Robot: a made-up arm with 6 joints. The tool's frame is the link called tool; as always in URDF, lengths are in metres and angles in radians. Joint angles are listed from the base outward.
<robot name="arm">
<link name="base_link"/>
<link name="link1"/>
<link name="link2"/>
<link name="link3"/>
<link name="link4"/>
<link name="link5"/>
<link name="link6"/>
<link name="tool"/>
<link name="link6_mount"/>
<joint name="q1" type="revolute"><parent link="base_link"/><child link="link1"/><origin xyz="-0.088 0.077 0.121" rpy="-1.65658 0.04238 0.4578"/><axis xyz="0 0 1"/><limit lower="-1.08" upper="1.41"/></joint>
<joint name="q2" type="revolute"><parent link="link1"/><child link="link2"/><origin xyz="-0.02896 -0.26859 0.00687" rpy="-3.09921 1.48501 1.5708"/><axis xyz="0 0 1"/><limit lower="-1.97" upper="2.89"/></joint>
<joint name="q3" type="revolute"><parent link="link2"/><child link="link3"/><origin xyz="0.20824 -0.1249 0.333" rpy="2.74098 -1.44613 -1.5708"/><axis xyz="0 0 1"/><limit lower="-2.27" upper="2.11"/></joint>
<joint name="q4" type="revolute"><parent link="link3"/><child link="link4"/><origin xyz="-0.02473 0.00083 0.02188" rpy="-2.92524 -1.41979 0"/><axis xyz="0 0 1"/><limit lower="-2.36" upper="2.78"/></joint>
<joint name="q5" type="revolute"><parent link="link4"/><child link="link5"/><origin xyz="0.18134 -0.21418 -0.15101" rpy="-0.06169 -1.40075 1.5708"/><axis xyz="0 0 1"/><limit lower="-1.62" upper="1.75"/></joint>
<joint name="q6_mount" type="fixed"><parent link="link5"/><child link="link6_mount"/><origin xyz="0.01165 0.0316 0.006"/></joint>
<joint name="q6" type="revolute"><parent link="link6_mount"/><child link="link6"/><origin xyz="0.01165 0.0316 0.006" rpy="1.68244 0.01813 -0.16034"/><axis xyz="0 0 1"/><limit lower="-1.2" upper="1.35"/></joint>
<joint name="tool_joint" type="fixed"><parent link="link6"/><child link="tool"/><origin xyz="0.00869 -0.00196 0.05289" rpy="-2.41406 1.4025 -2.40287"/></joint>
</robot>
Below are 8 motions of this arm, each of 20 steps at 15 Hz.
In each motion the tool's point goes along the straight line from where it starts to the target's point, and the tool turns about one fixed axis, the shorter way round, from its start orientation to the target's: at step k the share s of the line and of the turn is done. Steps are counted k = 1, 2, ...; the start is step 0. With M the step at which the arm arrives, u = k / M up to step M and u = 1 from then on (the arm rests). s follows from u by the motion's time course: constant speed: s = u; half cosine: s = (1 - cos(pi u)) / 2; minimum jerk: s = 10 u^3 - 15 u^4 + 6 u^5.
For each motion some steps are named. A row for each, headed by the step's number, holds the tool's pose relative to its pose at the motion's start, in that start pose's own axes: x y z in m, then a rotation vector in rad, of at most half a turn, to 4 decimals.
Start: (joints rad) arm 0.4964 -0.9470 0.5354 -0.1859 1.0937 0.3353
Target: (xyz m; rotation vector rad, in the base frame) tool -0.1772 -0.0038 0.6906 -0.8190 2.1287 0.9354
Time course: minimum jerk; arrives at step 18
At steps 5, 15, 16, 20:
5: 0.0150 -0.0329 0.0171 -0.2422 -0.0249 0.1149
15: 0.1071 -0.2354 0.1223 -1.7307 -0.1779 0.8209
16: 0.1097 -0.2412 0.1253 -1.7737 -0.1823 0.8412
20: 0.1110 -0.2440 0.1268 -1.7944 -0.1844 0.8511

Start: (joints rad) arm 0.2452 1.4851 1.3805 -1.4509 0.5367 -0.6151
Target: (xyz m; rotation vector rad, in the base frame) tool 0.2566 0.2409 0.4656 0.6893 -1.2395 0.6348
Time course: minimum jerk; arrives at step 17
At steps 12, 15, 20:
12: -0.0602 0.0602 0.0866 0.2316 -0.4274 0.2785
15: -0.0703 0.0703 0.1012 0.2705 -0.4992 0.3252
20: -0.0712 0.0713 0.1026 0.2742 -0.5060 0.3297

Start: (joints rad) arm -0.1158 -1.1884 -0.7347 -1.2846 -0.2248 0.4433
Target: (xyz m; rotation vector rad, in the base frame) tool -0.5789 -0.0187 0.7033 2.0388 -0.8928 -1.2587
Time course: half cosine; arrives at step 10
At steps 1, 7, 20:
1: 0.0092 -0.0072 0.0021 0.0332 0.0272 0.0143
7: 0.2987 -0.2322 0.0684 1.0784 0.8813 0.4623
20: 0.3763 -0.2925 0.0862 1.3584 1.1101 0.5824

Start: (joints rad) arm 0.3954 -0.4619 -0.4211 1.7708 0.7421 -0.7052
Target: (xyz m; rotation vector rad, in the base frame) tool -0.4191 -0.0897 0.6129 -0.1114 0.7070 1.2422
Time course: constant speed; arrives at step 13
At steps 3, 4, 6, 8, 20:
3: 0.0104 -0.0011 -0.0238 -0.1770 -0.0640 -0.0466
4: 0.0138 -0.0015 -0.0318 -0.2360 -0.0853 -0.0622
6: 0.0207 -0.0023 -0.0477 -0.3540 -0.1279 -0.0933
8: 0.0276 -0.0030 -0.0636 -0.4721 -0.1706 -0.1244
20: 0.0449 -0.0049 -0.1033 -0.7671 -0.2772 -0.2021

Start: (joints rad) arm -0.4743 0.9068 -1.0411 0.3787 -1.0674 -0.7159
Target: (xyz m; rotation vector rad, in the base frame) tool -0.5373 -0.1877 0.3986 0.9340 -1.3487 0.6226
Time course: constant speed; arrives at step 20
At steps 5, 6, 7, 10, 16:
5: -0.0370 -0.0240 -0.0292 -0.3695 -0.0197 0.0695
6: -0.0445 -0.0288 -0.0350 -0.4433 -0.0236 0.0833
7: -0.0519 -0.0336 -0.0409 -0.5172 -0.0276 0.0972
10: -0.0741 -0.0479 -0.0584 -0.7389 -0.0394 0.1389
16: -0.1185 -0.0767 -0.0934 -1.1823 -0.0630 0.2222

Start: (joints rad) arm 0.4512 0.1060 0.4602 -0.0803 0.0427 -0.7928
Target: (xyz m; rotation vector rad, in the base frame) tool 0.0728 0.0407 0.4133 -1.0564 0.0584 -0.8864
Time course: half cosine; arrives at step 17
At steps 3, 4, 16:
3: 0.0187 0.0025 -0.0017 -0.0716 -0.0309 -0.0805
4: 0.0326 0.0043 -0.0029 -0.1247 -0.0538 -0.1403
16: 0.2475 0.0327 -0.0222 -0.9478 -0.4086 -1.0664

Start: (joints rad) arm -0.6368 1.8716 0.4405 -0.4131 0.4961 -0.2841
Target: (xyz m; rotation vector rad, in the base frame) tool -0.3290 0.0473 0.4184 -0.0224 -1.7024 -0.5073
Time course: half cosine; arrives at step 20
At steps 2, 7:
2: 0.0017 0.0043 0.0023 -0.0225 -0.0212 -0.0384
7: 0.0184 0.0474 0.0252 -0.2512 -0.2362 -0.4281

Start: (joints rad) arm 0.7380 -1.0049 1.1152 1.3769 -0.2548 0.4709
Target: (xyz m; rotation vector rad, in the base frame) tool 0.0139 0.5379 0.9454 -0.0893 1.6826 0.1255
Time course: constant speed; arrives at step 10
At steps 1, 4, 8, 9, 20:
1: -0.0073 -0.0018 0.0168 0.0690 -0.0006 0.0451
4: -0.0291 -0.0074 0.0670 0.2760 -0.0022 0.1802
8: -0.0581 -0.0147 0.1341 0.5520 -0.0045 0.3605
9: -0.0654 -0.0166 0.1509 0.6210 -0.0050 0.4055
20: -0.0727 -0.0184 0.1676 0.6900 -0.0056 0.4506

